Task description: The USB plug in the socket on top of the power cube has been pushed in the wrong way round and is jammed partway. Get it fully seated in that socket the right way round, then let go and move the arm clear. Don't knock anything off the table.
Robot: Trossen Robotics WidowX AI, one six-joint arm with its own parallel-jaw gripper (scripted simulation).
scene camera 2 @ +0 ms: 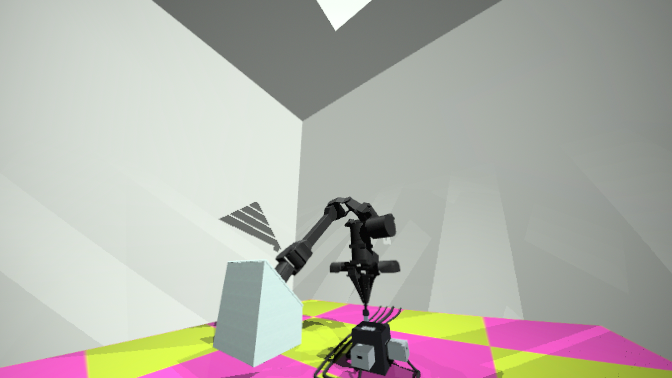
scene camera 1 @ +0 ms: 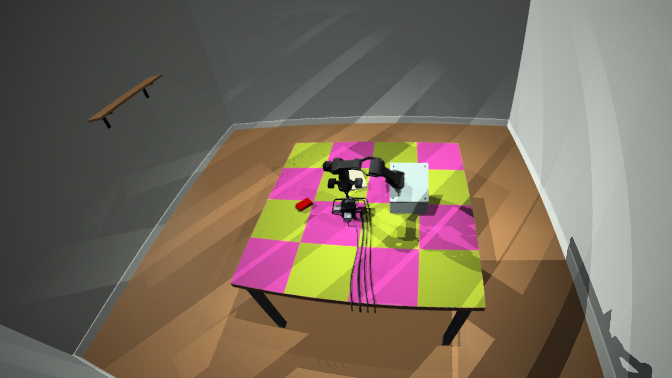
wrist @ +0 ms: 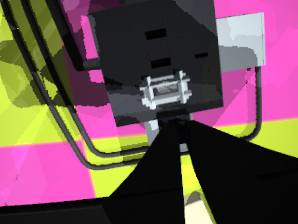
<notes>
My gripper carries a USB plug. Further things: a black power cube and a silver-rimmed socket.
My gripper is seen too in the wrist view.
</notes>
